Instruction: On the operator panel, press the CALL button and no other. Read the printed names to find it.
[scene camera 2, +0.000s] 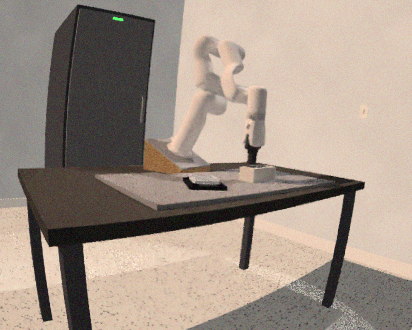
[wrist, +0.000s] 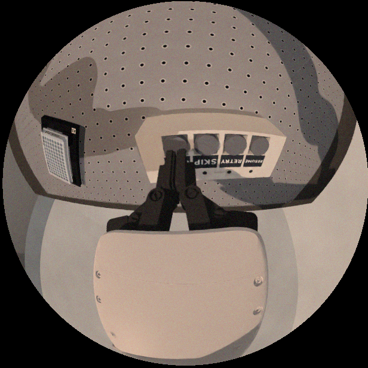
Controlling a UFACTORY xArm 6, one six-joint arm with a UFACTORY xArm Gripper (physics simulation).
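Frame: origin at the arm's base, x ahead, y left, z up, level; centimetres.
Where they show: gripper, between the fingertips: point(scene camera 2: 251, 163); arm's base, origin of its link: point(scene camera 2: 179, 151).
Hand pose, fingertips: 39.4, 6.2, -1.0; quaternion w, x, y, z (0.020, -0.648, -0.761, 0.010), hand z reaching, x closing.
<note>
Things, the pixels of their top centre, and the offset from my fingertips, as dx, dy, dz. "spot": a spot on its surface instead. Level surfaces: height alone.
- operator panel, centre of its top: point(scene camera 2: 258, 166) +0.4, +4.3, -0.9
- white well plate, centre of its top: point(scene camera 2: 204, 177) +1.2, -25.1, -3.9
- black holder, a spot on its surface: point(scene camera 2: 220, 187) spot: +10.1, -25.7, -5.6
- grey perforated board, height of its surface: dz -6.5
- dark table, height of its surface: dz -7.8
The operator panel point(scene camera 2: 257, 174) point(wrist: 148, 145) is a low beige box with a row of round grey buttons and dark name labels, upside down in the wrist view. The readable names belong to the SKIP button point(wrist: 207, 143), the RETRY button point(wrist: 235, 144) and the RESUME button point(wrist: 259, 145). The leftmost button point(wrist: 176, 141) has its label almost wholly hidden behind the fingers, so CALL cannot be read. My gripper point(scene camera 2: 252, 161) point(wrist: 178, 160) is shut and empty, pointing down. Its tips overlap the near part of the leftmost button and stand at or just above the panel top; contact cannot be told.
A white well plate point(scene camera 2: 204, 178) point(wrist: 56, 155) sits on a black holder point(scene camera 2: 220, 187) point(wrist: 77, 160), left of the panel. Both stand on the grey perforated board point(scene camera 2: 160, 200) point(wrist: 195, 45) on the dark table point(scene camera 2: 60, 200). A dark cabinet point(scene camera 2: 107, 90) stands behind at the left.
</note>
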